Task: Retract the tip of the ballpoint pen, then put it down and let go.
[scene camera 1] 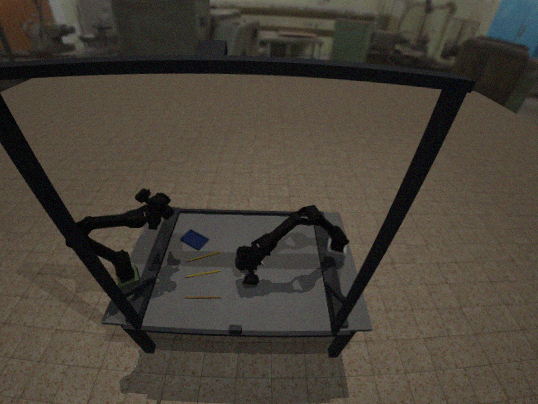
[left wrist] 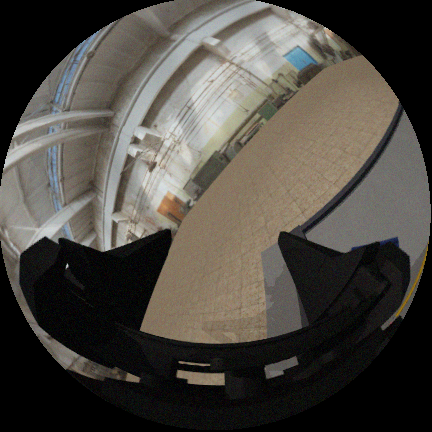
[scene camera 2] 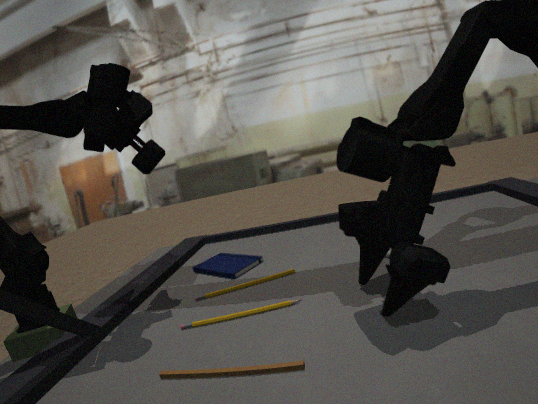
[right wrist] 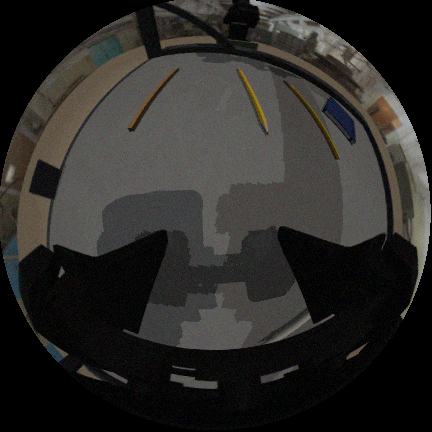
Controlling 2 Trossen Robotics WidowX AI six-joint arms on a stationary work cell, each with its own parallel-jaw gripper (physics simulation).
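Frame: origin at the left arm's base, x ahead, y left, z up, level; metres.
Seen in the pictures: left gripper, fingertip midpoint: (left wrist: 226,236) (scene camera 2: 135,140); right gripper, fingertip midpoint: (scene camera 1: 241,275) (scene camera 2: 372,298) (right wrist: 223,234); left arm's base, origin of the base link: (scene camera 1: 127,275) (right wrist: 236,38); right arm's base, origin of the base link: (scene camera 1: 337,246).
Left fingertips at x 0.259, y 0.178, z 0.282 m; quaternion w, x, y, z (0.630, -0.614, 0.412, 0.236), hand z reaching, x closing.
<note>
Pixels of each thing's top centre, then the offset from my left fingertips to it.
- ballpoint pen, middle of its top: (right wrist: 319,310) 0.373 m ahead, 0.349 m right, 0.309 m down
- blue book, middle of its top: (scene camera 2: 226,262) (right wrist: 342,115) (scene camera 1: 194,238) 0.122 m ahead, 0.081 m right, 0.310 m down
- orange-brown stick, middle of its top: (scene camera 2: 227,369) (right wrist: 157,86) (scene camera 1: 202,297) 0.036 m ahead, 0.440 m right, 0.315 m down
The ballpoint pen (right wrist: 290,327) is a slim whitish-grey stick low in the right wrist view, lying on the table near the inner side of the finger at the picture's right. Part of it is hidden by that finger, and its tip and button cannot be made out. In scene camera 1 the pen does not show, with the right arm over that area. My right gripper (scene camera 2: 374,299) (right wrist: 223,234) is open and empty, pointing down above the grey table with its fingers on either side of bare surface. My left gripper (left wrist: 226,236) is open and empty, raised near the table's left edge, away from the pen.
A blue book (scene camera 1: 194,239) (scene camera 2: 227,265) (right wrist: 340,119) lies toward the back left. Two yellow pencils (scene camera 1: 204,256) (scene camera 1: 202,274) and an orange-brown stick (scene camera 1: 202,298) (scene camera 2: 232,371) lie left of the right gripper. Dark frame posts (scene camera 1: 425,160) rise at the table's sides.
</note>
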